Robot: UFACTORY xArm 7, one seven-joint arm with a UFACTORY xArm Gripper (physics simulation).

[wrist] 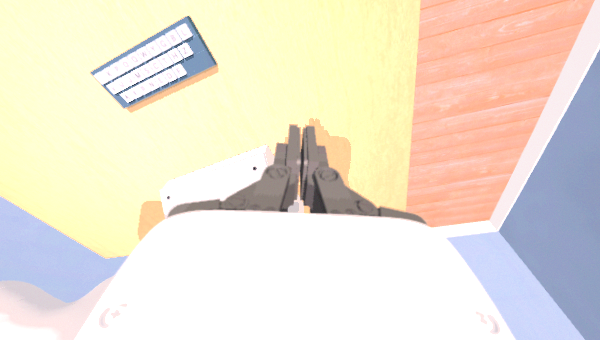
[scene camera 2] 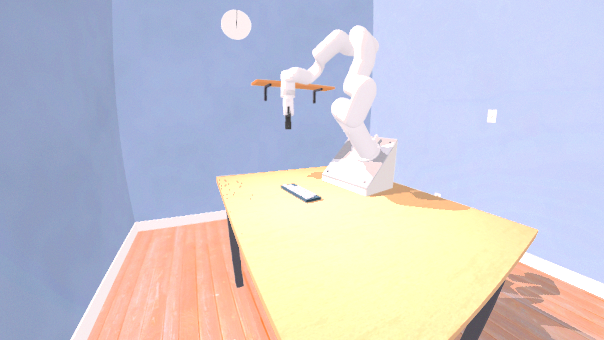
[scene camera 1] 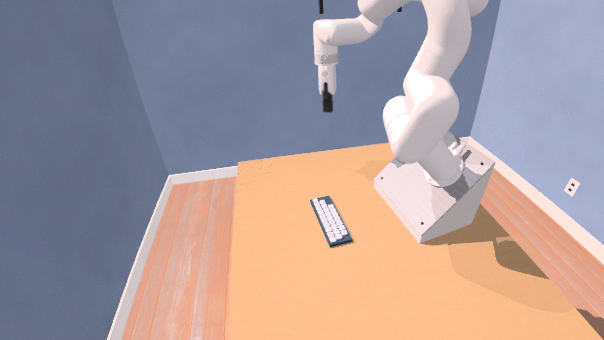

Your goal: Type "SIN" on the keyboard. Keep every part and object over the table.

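Seen in the pictures: gripper, fingertip midpoint: (wrist: 300, 144) (scene camera 2: 288, 129) (scene camera 1: 328, 111); arm's base, origin of the base link: (scene camera 2: 368, 152) (scene camera 1: 443, 168).
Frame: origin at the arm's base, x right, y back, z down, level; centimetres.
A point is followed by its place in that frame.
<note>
The keyboard (scene camera 1: 328, 220) @(x 7.2, y -35.8, z 15.4 cm) (scene camera 2: 300, 192) @(x 5.2, y -36.7, z 15.1 cm) (wrist: 155, 62) @(x 10.4, y -35.3, z 15.1 cm) is a dark blue slab with rows of white lettered keys. It lies flat on the table (scene camera 1: 280, 285) @(x -10.0, y -55.9, z 16.9 cm) (scene camera 2: 380, 250) @(x -38.9, y -42.6, z 16.9 cm) (wrist: 300, 50) @(x 33.0, y -26.9, z 16.9 cm). In the wrist view it is at the upper left, turned at a slant. Its letters are small and blurred there; an S seems to show in the middle row, while I and N cannot be told surely. My gripper (scene camera 1: 328, 110) @(x 33.2, y -25.6, z -9.8 cm) (scene camera 2: 288, 128) @(x 33.2, y -25.6, z -9.8 cm) (wrist: 300, 144) @(x 33.2, y -25.6, z -9.8 cm) is shut and empty, its black fingers together. It points down, high above the table and well apart from the keyboard.
The arm's pale wedge-shaped base (scene camera 1: 405, 192) @(x 4.2, y -9.9, z 9.5 cm) (scene camera 2: 350, 175) @(x 1.0, y -11.0, z 10.4 cm) (wrist: 215, 175) @(x 6.2, y -12.8, z 12.3 cm) stands on the table, to the right of the keyboard in both scene views. A wooden wall shelf (scene camera 2: 265, 83) is behind the arm. The table's left edge drops to the wooden floor (scene camera 1: 190, 260) (scene camera 2: 170, 270) (wrist: 475, 100).
</note>
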